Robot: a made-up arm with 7 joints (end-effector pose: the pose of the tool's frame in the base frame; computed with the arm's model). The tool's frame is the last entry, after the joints. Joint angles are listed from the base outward.
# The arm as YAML. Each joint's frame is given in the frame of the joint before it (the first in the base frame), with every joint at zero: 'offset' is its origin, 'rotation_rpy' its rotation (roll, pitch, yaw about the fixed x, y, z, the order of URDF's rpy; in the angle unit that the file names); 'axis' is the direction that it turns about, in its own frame. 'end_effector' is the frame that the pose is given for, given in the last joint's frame.
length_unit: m
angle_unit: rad
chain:
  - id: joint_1
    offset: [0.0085, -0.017, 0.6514]
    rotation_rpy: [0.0, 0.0, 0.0]
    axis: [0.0, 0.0, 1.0]
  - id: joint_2
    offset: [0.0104, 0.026, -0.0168]
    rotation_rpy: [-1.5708, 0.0, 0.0]
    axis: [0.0, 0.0, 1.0]
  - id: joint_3
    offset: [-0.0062, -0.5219, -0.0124]
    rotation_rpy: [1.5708, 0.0, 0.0]
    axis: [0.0, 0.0, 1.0]
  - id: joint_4
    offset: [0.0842, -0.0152, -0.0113]
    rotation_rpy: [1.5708, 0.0, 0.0]
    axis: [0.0, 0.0, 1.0]
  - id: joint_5
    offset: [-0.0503, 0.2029, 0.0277]
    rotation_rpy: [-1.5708, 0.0, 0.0]
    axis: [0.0, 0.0, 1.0]
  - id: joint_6
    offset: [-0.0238, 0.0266, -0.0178]
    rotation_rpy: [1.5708, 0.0, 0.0]
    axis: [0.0, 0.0, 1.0]
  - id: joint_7
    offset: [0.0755, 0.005, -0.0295]
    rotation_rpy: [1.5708, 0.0, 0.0]
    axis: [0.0, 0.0, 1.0]
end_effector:
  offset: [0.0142, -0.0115, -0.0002]
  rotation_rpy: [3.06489, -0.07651, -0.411]
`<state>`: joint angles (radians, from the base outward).
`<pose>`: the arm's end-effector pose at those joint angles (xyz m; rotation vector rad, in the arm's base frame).
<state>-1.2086 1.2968 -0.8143 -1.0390 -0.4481 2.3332 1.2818</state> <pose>0.1529 -0.7809 0.6536 -1.2137 0.5189 -1.8061</pose>
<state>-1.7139 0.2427 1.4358 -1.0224 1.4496 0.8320 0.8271</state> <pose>0.2389 -0.2664 1.3358 1.2554 0.2172 0.3645</pose>
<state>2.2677 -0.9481 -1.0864 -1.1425 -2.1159 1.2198 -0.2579</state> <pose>0.5361 -0.1525 1.0548 -1.0243 -0.1727 0.6399</pose>
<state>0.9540 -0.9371 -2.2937 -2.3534 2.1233 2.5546 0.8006</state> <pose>-0.1944 -0.4570 0.6069 -1.5120 -0.2366 1.7173</pose>
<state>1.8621 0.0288 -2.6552 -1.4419 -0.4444 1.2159 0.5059</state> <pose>0.2441 -0.2469 1.2105 -0.3968 0.4592 -0.9847</pose>
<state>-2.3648 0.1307 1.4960 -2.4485 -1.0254 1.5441 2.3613</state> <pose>0.1611 -0.2692 0.9619 -1.3377 0.4139 -2.0284</pose>
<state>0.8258 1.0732 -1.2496 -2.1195 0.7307 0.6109 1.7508</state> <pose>0.5067 0.1153 0.7443 -0.8707 1.8691 -1.9701</pose>
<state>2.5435 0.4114 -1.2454 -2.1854 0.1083 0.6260 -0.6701</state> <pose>-0.0794 0.3444 0.9460 -0.5175 1.8647 1.5284</pose>
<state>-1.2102 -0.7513 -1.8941 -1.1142 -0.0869 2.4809 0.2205</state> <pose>-0.3842 0.4077 1.1429 1.3994 0.4781 2.4883</pose>
